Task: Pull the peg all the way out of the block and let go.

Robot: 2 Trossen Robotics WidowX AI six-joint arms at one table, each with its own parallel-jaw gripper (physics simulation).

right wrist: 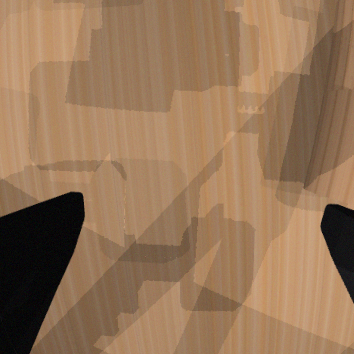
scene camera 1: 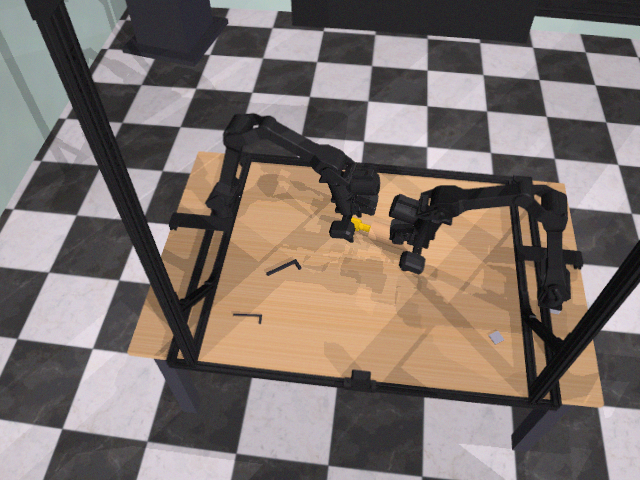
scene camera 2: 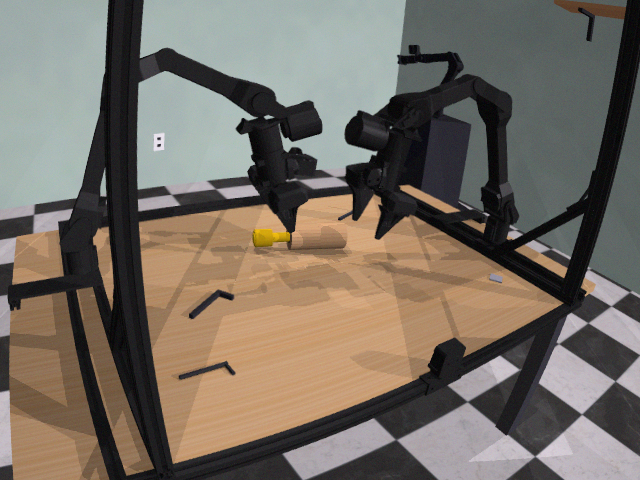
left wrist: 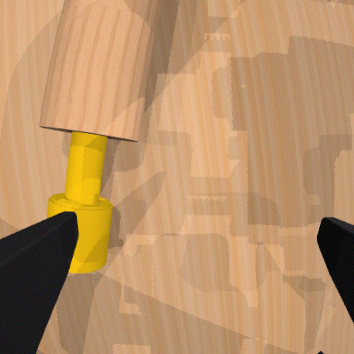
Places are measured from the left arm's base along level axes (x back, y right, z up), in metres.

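Where they show: left gripper, fingertip midpoint: (scene camera 1: 355,229) (scene camera 2: 283,222) (left wrist: 202,227); right gripper, fingertip midpoint: (right wrist: 207,211) (scene camera 2: 365,229); left arm's base, origin of the base link: (scene camera 1: 223,212) (scene camera 2: 81,270); right arm's base, origin of the base link: (scene camera 1: 549,298) (scene camera 2: 494,239).
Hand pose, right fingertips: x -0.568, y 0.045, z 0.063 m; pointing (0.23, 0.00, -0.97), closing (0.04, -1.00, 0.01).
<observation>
Things, the pixels of their top centre, and the offset from my right fingertips.
- yellow peg, middle of its top: (left wrist: 74,157) (scene camera 2: 283,229) (scene camera 1: 367,224) dx +0.133, dy -0.108, dz -0.037 m
- block, middle of its top: (left wrist: 94,7) (scene camera 2: 317,224) (scene camera 1: 391,230) dx +0.060, dy -0.100, dz -0.026 m
- small grey plate, middle of its top: (scene camera 2: 496,277) (scene camera 1: 496,337) dx -0.283, dy +0.127, dz -0.079 m
- dark bar, middle of its top: (scene camera 2: 349,204) dx -0.096, dy -0.266, dz -0.050 m
The yellow peg (scene camera 1: 360,225) (scene camera 2: 263,237) (left wrist: 95,230) lies with its thick head outside and its thinner shaft running into one end of the block. The block (scene camera 1: 381,231) (scene camera 2: 320,238) (left wrist: 100,65) (right wrist: 341,130) is a light wooden cylinder on its side on the table. My left gripper (left wrist: 202,227) is open and empty above the peg; in the left wrist view one finger overlaps the peg's head at the left. My right gripper (scene camera 2: 367,227) (right wrist: 207,211) is open and empty; the block is at the right edge of the right wrist view, partly behind a fingertip's line.
Two dark L-shaped bars lie on the table, one (scene camera 1: 282,266) (scene camera 2: 205,304) nearer the block and one (scene camera 1: 247,314) (scene camera 2: 204,370) nearer the front. A small grey plate (scene camera 1: 496,337) (scene camera 2: 495,278) lies at the right. A dark bar (scene camera 2: 345,215) shows behind the block. Black rails edge the table.
</observation>
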